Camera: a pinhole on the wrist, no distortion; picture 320 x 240 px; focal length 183.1 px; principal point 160.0 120.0 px. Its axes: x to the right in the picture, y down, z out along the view. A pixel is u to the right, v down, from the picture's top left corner.
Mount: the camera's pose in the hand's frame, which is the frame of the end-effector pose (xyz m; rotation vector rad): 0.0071 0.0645 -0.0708 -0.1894 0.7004 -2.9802
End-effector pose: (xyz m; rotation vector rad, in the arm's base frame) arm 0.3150 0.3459 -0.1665 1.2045 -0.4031 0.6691
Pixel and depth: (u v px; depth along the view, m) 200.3 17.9 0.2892
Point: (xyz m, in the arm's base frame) 0.2634 0.1050 -0.0414
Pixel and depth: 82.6 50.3 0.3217
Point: 0.4336 0.1602 0.0606
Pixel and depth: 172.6 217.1 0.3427
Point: 0.5198 0.1589 -0.2726
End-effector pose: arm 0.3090 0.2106 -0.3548 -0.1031 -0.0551 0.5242
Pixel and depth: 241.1 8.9 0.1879
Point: 0.2120 0.2613 -0.2100
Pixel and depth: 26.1 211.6 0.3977
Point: 0.7340 0.1817 -0.1541
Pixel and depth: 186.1 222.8 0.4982
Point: 0.5080 -0.1130 -0.0561
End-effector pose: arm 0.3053 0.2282 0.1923 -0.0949 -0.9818 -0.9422
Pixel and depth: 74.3 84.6 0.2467
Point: 0.2397 0.2104 0.4016
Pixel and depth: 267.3 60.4 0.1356
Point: 0.2682 0.3216 0.2088
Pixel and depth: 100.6 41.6 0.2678
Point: 0.2335 0.2818 0.4263
